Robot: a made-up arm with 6 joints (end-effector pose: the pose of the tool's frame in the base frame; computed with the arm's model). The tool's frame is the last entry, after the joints.
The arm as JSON. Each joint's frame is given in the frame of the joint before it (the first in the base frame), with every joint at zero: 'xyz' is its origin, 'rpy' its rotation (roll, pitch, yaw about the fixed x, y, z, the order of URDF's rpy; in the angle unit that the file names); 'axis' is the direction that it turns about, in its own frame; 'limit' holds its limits. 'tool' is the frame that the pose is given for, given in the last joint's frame.
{
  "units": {
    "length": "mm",
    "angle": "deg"
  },
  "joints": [
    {
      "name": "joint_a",
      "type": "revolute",
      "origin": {
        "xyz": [
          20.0,
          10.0,
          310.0
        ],
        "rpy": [
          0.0,
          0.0,
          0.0
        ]
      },
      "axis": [
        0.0,
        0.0,
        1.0
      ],
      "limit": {
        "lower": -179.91,
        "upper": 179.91
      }
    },
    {
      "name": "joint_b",
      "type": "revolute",
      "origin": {
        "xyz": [
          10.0,
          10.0,
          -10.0
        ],
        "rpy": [
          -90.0,
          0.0,
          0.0
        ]
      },
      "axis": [
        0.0,
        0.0,
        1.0
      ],
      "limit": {
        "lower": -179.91,
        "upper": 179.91
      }
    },
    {
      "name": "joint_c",
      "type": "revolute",
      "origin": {
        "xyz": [
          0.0,
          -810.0,
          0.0
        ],
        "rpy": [
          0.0,
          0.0,
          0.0
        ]
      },
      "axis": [
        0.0,
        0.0,
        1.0
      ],
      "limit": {
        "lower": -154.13,
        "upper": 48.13
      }
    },
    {
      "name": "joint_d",
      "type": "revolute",
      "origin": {
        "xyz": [
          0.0,
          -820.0,
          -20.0
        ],
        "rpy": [
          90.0,
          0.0,
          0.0
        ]
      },
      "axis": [
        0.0,
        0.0,
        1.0
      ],
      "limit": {
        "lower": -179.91,
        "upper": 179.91
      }
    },
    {
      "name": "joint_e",
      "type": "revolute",
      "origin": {
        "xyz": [
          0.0,
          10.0,
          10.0
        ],
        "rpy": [
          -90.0,
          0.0,
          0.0
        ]
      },
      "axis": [
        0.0,
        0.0,
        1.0
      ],
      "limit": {
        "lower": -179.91,
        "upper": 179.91
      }
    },
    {
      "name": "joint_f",
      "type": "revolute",
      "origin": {
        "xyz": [
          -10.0,
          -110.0,
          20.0
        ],
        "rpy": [
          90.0,
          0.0,
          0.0
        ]
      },
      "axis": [
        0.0,
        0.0,
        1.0
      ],
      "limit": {
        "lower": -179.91,
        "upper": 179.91
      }
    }
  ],
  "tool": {
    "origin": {
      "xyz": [
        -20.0,
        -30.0,
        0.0
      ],
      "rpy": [
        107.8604,
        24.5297,
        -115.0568
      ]
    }
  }
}
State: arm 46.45 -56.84 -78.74 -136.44 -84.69 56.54
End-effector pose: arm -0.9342 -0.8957 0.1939 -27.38 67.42 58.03
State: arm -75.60 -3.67 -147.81 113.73 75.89 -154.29
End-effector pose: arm -0.0121 0.3767 0.3023 5.57 25.63 -121.24
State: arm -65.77 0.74 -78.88 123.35 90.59 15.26
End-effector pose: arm -0.2410 0.7955 1.2288 -36.10 -77.53 -29.42
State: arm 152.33 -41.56 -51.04 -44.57 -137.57 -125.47
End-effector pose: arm 1.1009 -0.6422 0.8767 92.92 -63.09 86.59
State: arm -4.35 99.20 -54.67 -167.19 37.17 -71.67
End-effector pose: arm 1.4685 -0.1557 0.8589 113.00 22.82 -30.44
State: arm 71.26 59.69 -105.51 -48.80 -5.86 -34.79
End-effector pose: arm -0.0126 0.0448 1.3437 -87.51 61.83 113.75
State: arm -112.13 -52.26 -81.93 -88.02 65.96 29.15
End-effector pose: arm 0.3987 1.2209 0.1759 -73.12 97.09 -21.14
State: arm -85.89 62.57 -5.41 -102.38 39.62 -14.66
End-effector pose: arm 0.0767 -1.5055 1.1845 132.41 8.77 42.93
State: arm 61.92 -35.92 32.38 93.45 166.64 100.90
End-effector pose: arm -0.2202 -0.4576 1.6712 -66.16 -4.16 -17.98
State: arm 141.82 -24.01 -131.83 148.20 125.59 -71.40
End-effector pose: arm 0.4333 -0.3372 0.2591 -57.06 76.35 38.76
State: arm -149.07 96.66 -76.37 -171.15 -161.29 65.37
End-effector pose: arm -0.9315 -0.5571 0.8746 -72.42 37.91 -94.07
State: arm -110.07 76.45 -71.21 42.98 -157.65 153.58
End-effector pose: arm -0.2660 -0.7238 1.2301 -20.24 -63.49 35.33
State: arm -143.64 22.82 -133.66 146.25 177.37 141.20
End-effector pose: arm 0.2658 0.2588 0.7846 51.57 26.94 93.78
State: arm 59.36 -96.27 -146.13 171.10 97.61 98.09
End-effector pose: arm 0.0050 -0.0308 -0.0611 63.67 -128.12 -76.81
